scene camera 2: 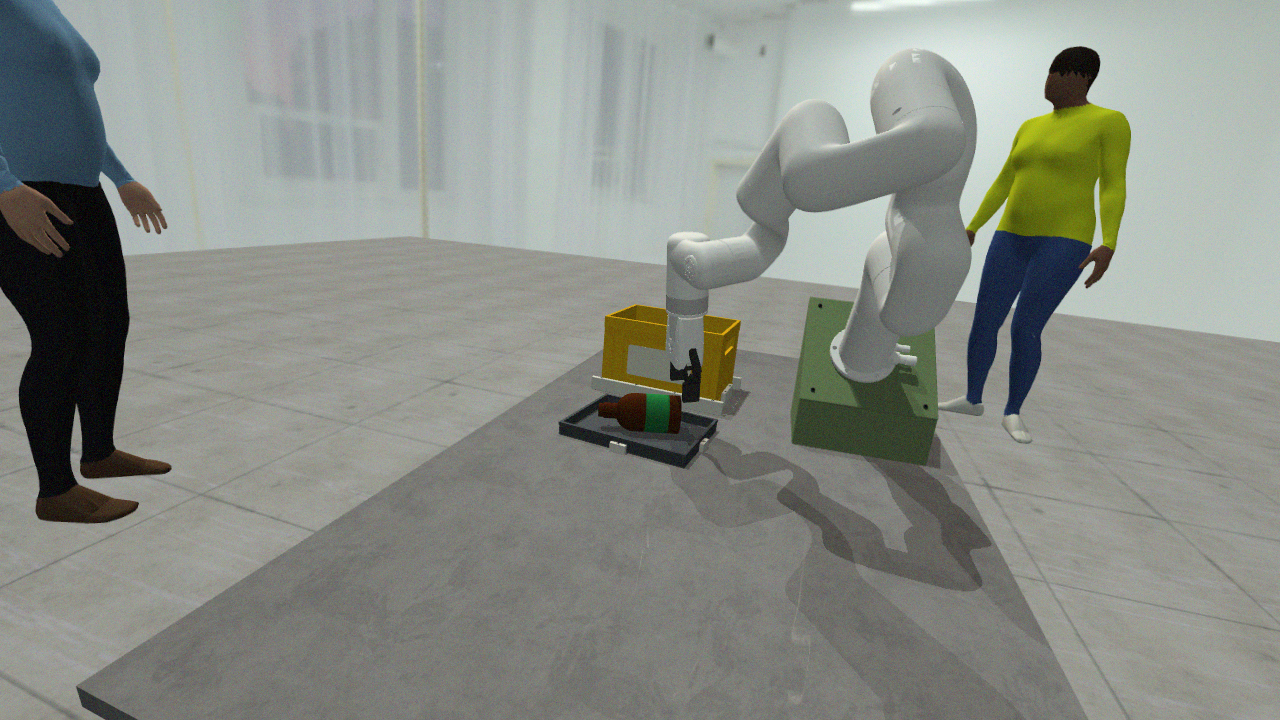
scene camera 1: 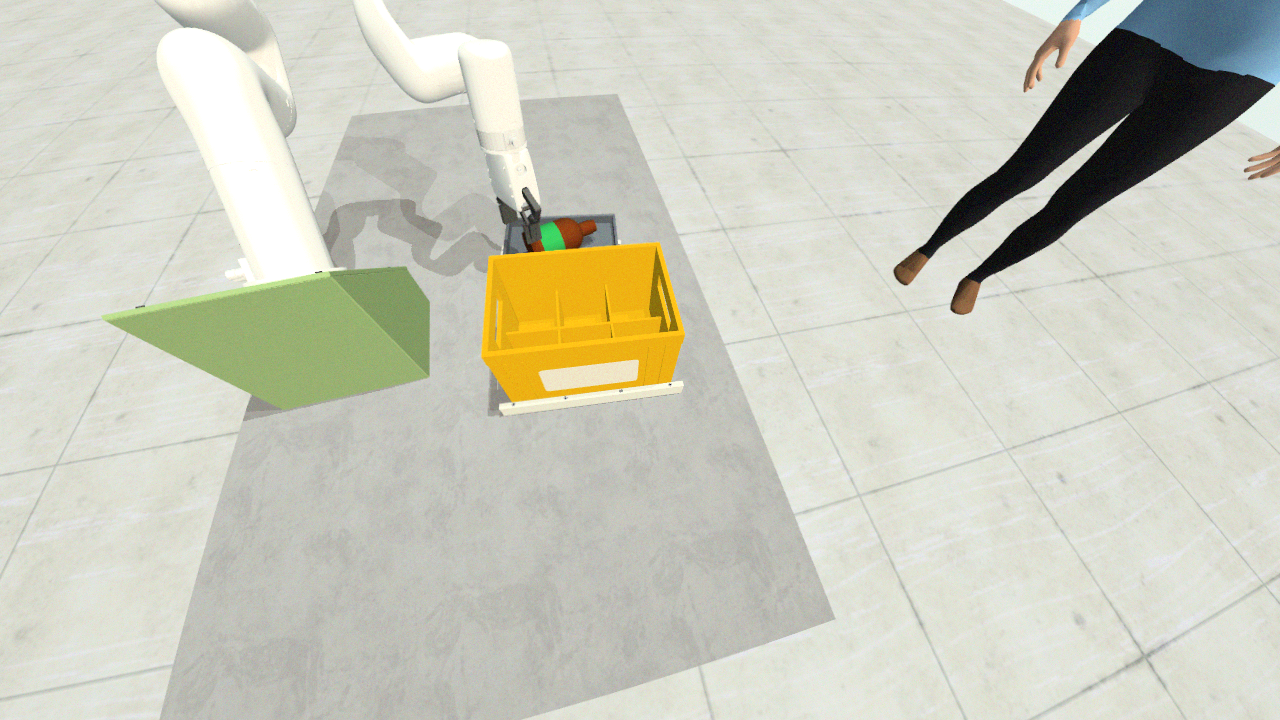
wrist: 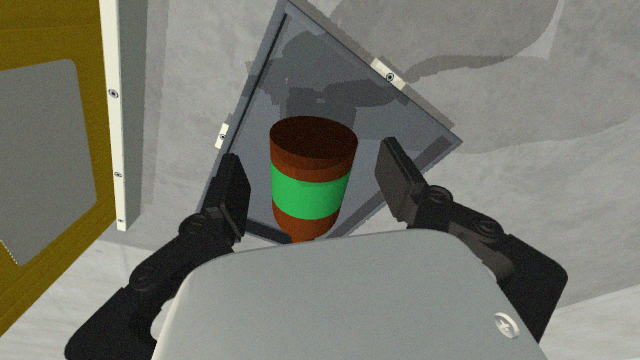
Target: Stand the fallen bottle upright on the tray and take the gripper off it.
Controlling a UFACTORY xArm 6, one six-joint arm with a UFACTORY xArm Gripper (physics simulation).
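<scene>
The brown bottle with a green band lies on its side on the dark grey tray. In scene camera 2 its neck points left and its base points right. In the wrist view the base faces the upper part of the picture and the neck is mostly hidden behind the gripper housing. My gripper is open and empty, at the base end of the bottle. In the wrist view its black fingers stand left and right of the bottle, with a gap on each side.
A yellow crate with compartments stands close beside the tray, with a white rail along its side. The arm stands on a green base. Two people stand off the grey mat.
</scene>
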